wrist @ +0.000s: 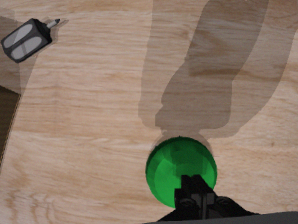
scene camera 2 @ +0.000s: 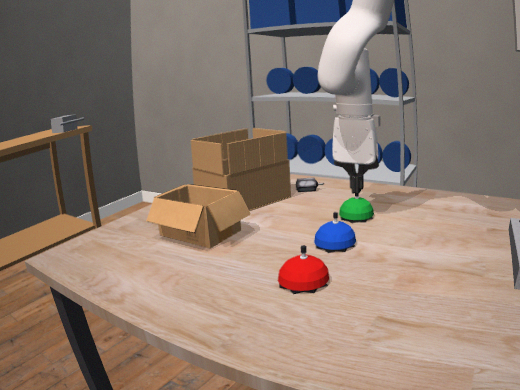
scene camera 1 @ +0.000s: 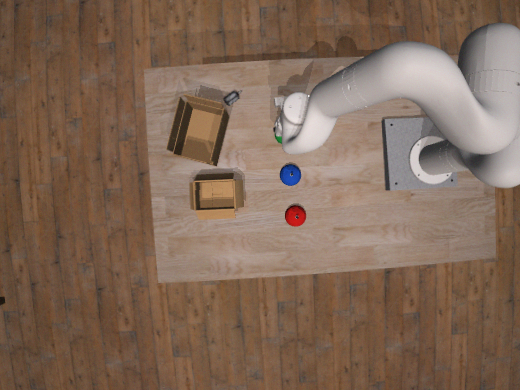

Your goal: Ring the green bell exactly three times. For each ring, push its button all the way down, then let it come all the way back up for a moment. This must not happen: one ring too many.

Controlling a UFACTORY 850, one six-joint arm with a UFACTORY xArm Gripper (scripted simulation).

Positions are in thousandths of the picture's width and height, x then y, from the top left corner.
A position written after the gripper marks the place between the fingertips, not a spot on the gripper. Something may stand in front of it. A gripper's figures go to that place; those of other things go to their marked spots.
The gripper (scene camera 2: 686,494) is 95 cm from the lens. A green bell (scene camera 2: 686,537) is 92 cm from the lens. A red bell (scene camera 2: 586,701) is 64 cm from the lens. A blue bell (scene camera 2: 651,606): 78 cm from the lens. The marked spots on the red bell and the blue bell are 16 cm apart.
